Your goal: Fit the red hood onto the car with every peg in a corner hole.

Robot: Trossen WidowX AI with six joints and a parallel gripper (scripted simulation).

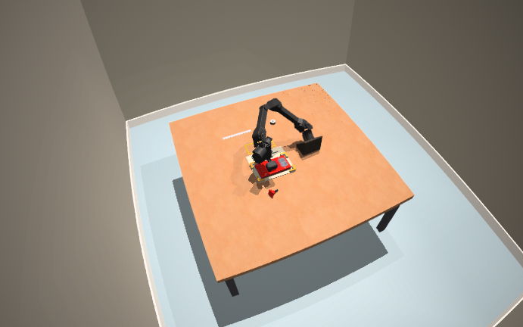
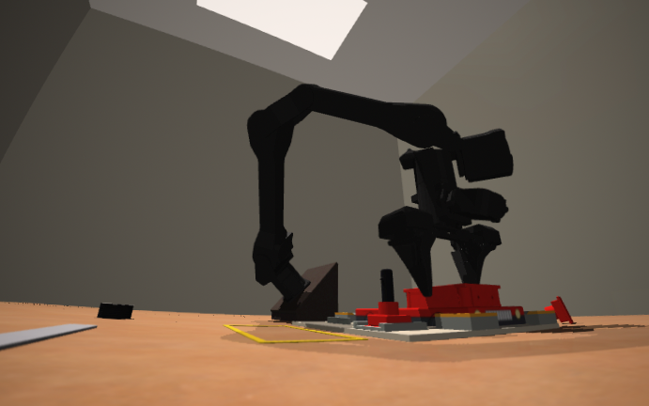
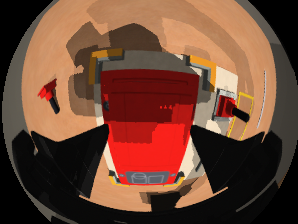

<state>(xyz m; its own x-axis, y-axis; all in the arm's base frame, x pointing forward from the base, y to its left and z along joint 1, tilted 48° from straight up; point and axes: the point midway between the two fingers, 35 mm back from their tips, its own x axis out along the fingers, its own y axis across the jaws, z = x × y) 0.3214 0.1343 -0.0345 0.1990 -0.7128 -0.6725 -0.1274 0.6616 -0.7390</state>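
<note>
My gripper tip is right at the red hood. From my gripper tip the other things lie so: jig (30 mm behind, 30 mm to the right, 30 mm below); strip (110 mm ahead, 370 mm to the right, 40 mm below); grey engine block (10 mm to the left, 10 mm below).
</note>
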